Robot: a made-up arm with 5 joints.
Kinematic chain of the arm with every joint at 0, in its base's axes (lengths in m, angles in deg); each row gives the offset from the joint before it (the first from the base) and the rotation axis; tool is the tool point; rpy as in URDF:
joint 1: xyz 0 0 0.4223 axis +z
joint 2: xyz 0 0 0 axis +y
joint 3: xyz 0.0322 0 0.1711 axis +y
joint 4: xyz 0.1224 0 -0.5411 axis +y
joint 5: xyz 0.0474 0 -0.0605 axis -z
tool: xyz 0 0 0 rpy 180 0 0
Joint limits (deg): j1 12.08..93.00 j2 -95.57..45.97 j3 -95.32..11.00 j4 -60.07..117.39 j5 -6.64..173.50
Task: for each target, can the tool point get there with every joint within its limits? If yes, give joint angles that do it. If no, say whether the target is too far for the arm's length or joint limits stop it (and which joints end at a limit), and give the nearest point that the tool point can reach.
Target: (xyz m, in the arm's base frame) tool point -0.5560 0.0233 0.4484
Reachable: no: joint limits stop it (at a limit: joint 1, joint 2, joint 3, joint 4) | nearest point -0.2881 -0.0617 0.1761 | short by 0.391 m
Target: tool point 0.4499 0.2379 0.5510
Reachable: yes | joints 27.87 -53.66 -26.07 44.88 29.84
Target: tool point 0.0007 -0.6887 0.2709
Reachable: no: joint limits stop it (at a limit: joint 2, joint 3) | nearest point 0.0003 -0.3144 0.1450 | short by 0.395 m
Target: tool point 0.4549 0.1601 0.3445
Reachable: yes | joints 19.39 -48.43 -6.21 4.31 33.67
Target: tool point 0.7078 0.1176 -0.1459
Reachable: no: too far | nearest point 0.5450 0.1166 0.0393 | short by 0.247 m
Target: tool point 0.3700 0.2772 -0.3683
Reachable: no: too far | nearest point 0.2866 0.2147 -0.0767 | short by 0.310 m
